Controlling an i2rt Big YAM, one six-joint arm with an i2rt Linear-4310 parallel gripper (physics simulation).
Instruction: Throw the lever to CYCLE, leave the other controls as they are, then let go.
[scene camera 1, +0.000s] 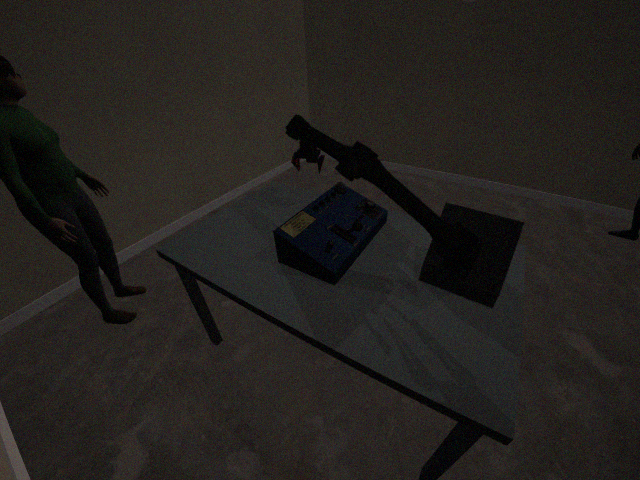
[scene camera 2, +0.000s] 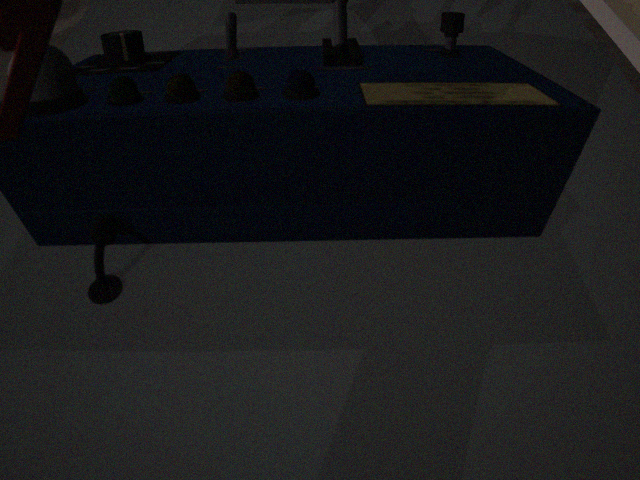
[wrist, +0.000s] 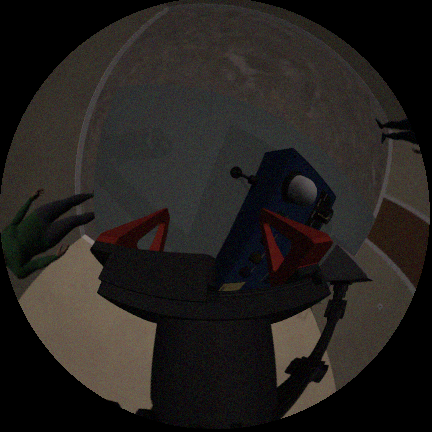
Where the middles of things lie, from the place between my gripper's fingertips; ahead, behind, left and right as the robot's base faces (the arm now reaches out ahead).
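Blue control box (scene camera 2: 265, 144): 210 mm behind my hand, 100 mm to the left of it, 140 mm below it. Rotary selector (scene camera 2: 122, 48): 270 mm behind my hand, 90 mm to the right of it, 130 mm below it. Going by their middles, the blue control box is the nearest to my hand of the things named here.
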